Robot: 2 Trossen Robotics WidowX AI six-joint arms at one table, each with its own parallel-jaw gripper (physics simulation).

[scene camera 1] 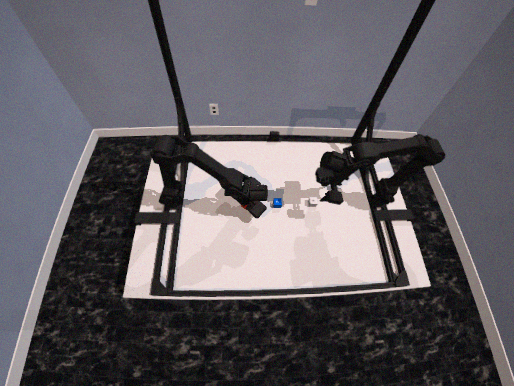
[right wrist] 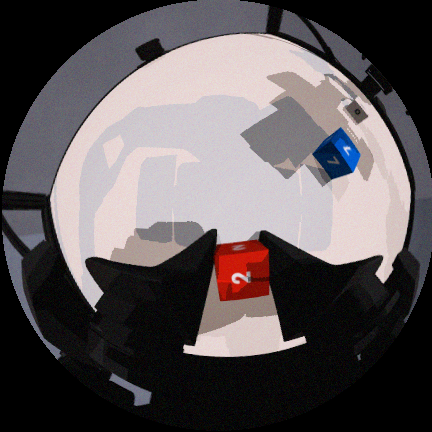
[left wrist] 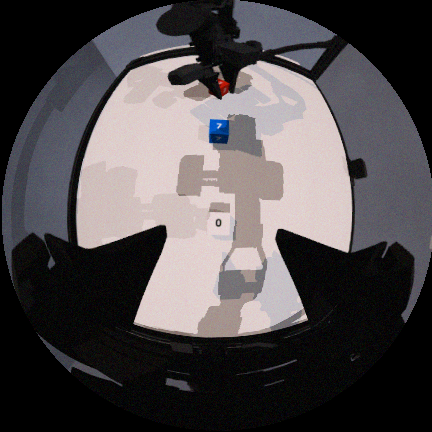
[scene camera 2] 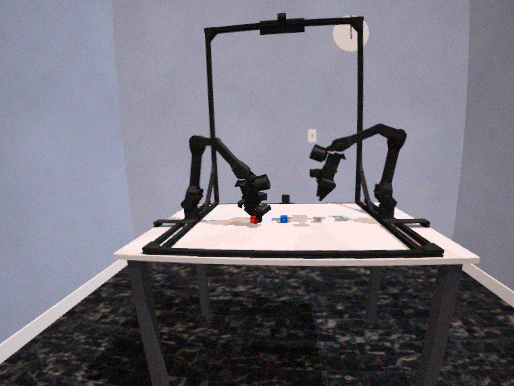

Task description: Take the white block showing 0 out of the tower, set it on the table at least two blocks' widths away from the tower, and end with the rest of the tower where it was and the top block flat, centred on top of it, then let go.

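Frame: origin at the left arm's base, x ahead, y left, z up, level; centimetres.
Where they show: left gripper, between the fingertips: (scene camera 1: 318, 191) (left wrist: 222, 232) (scene camera 2: 318, 198); right gripper, between the fingertips: (scene camera 1: 249, 202) (right wrist: 237, 234) (left wrist: 225, 95) (scene camera 2: 258, 220); left arm's base, origin of its link: (scene camera 1: 377, 201) (left wrist: 212, 350) (scene camera 2: 385, 217); right arm's base, origin of its link: (scene camera 1: 173, 202) (scene camera 2: 191, 217).
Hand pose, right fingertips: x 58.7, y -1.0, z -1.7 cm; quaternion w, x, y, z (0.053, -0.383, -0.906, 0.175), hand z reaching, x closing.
Each offset is from my right fingertips to the top centre of the thing. "pt": to the spot under its first point. Level surfaces: height alone.
A white block showing 0 {dx -27.7, dy +0.9, dz +2.7 cm} (scene camera 1: 313, 201) (scene camera 2: 318, 219) (left wrist: 218, 223) (right wrist: 356, 112), a blue block showing 7 {dx -12.0, dy +1.3, dz +2.7 cm} (scene camera 1: 277, 202) (scene camera 2: 284, 219) (left wrist: 219, 131) (right wrist: 337, 153) and a red block showing 2 {dx +1.4, dy +1.7, dz +2.7 cm} (scene camera 1: 244, 205) (scene camera 2: 254, 219) (left wrist: 222, 87) (right wrist: 242, 272) stand apart in a row at table level. No blocks are stacked. My right gripper (scene camera 2: 257, 217) (right wrist: 237, 234) is shut on the red block, one finger against each side. In scene camera 1 it partly hides that block. My left gripper (scene camera 2: 322, 195) (left wrist: 222, 232) is open and empty, above the table near the white block.
The white table {dz -0.2 cm} (scene camera 1: 280, 260) (scene camera 2: 300, 240) has a black frame {pt dx -10.7, dy +38.1, dz +1.2 cm} (scene camera 1: 280, 292) (scene camera 2: 300, 253) along its front and sides. Uprights rise at the back. The blue block lies between the red and white ones. Arm shadows cross the table.
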